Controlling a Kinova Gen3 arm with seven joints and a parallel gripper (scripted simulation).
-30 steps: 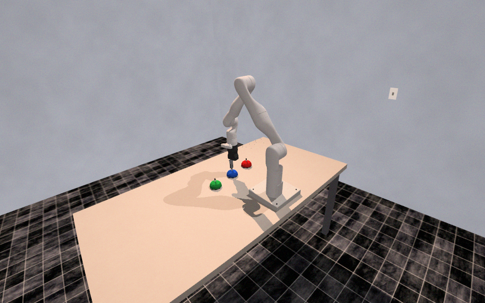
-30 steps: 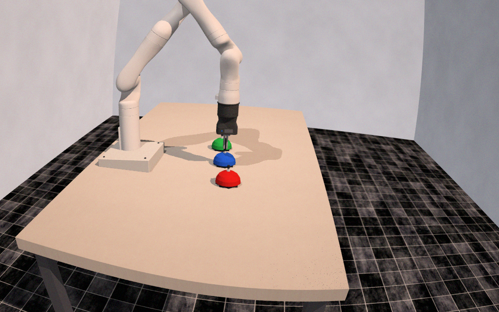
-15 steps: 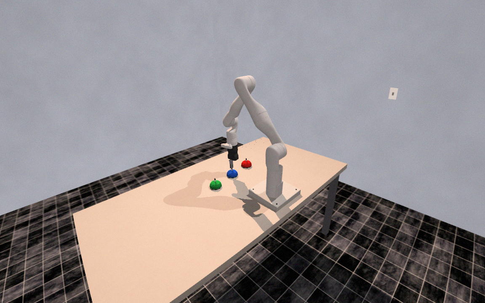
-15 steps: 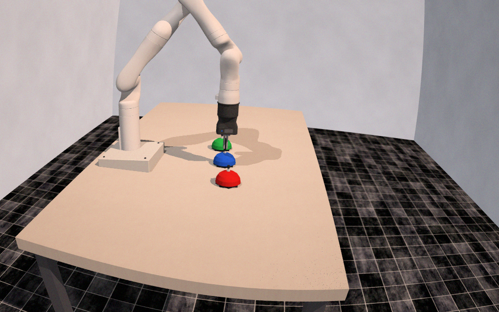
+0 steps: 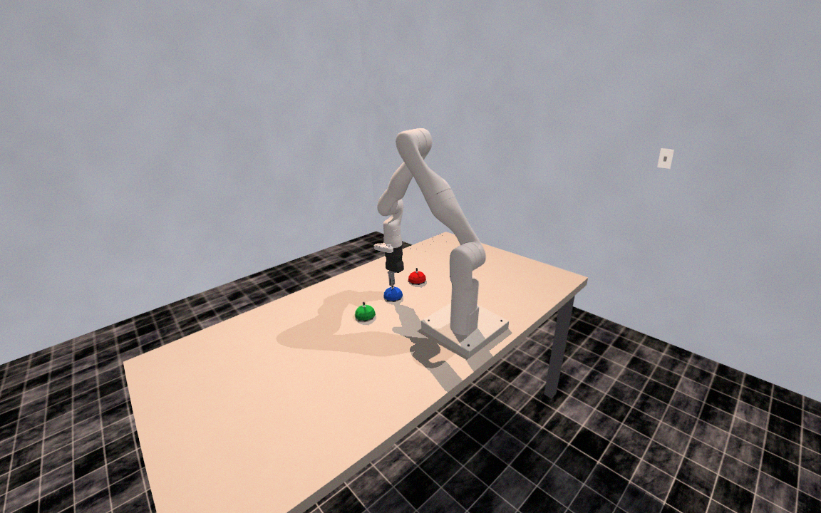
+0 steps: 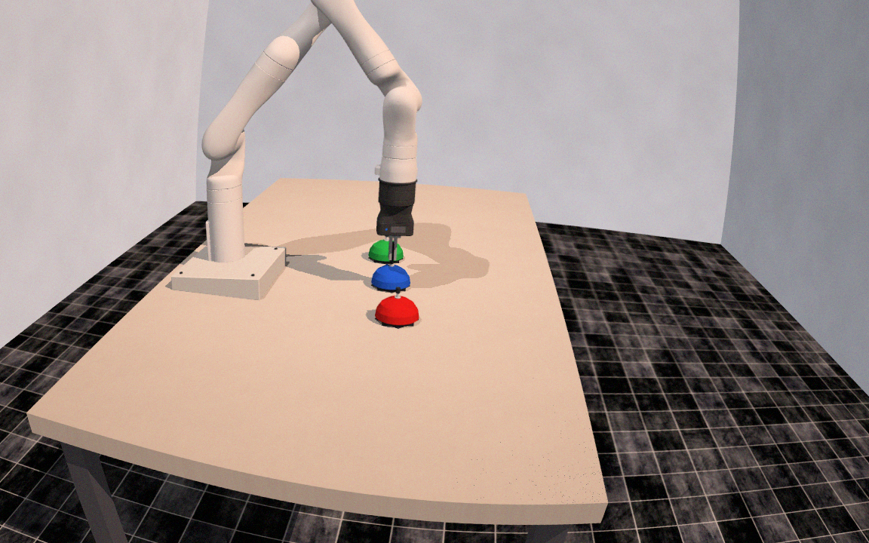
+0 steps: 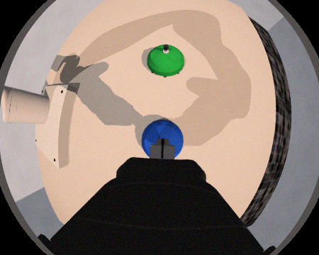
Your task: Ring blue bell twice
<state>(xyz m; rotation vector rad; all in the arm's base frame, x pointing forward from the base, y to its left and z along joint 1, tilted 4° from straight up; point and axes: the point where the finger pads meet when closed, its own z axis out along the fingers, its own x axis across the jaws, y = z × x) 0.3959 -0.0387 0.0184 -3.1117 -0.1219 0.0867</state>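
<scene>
The blue bell is 4 cm below my hand. Round my hand: red bell: 1 cm ahead, 18 cm to the right, 4 cm below; green bell: 1 cm behind, 18 cm to the left, 4 cm below.
</scene>
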